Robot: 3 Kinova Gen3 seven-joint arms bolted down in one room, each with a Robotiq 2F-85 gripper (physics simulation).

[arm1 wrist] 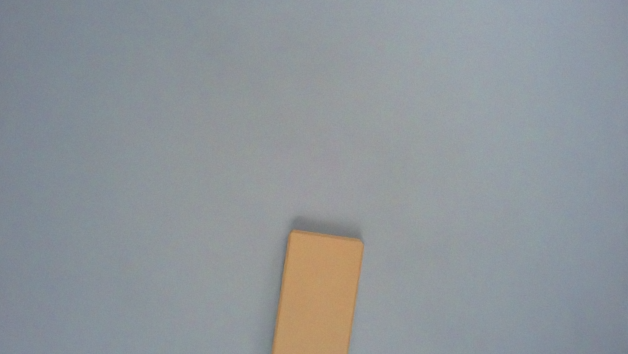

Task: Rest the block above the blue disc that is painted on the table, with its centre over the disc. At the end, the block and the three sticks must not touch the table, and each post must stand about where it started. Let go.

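Observation:
The light orange block [317, 295], a flat-topped rectangular piece, shows in the arm1 wrist view at the bottom, a little right of the middle. Its far short end and parts of its two long sides show; the rest is cut off by the lower edge of the view. It lies on the grey table [150, 150], tilted slightly in the view, with a thin shadow past its far end. The fingers of arm1 do not show in this view, nor do the grippers of arm2 and arm3. The blue disc, the three sticks and the posts do not show.
The grey table surface surrounds the visible part of the block on its left, right and far sides. No table edge shows in this view.

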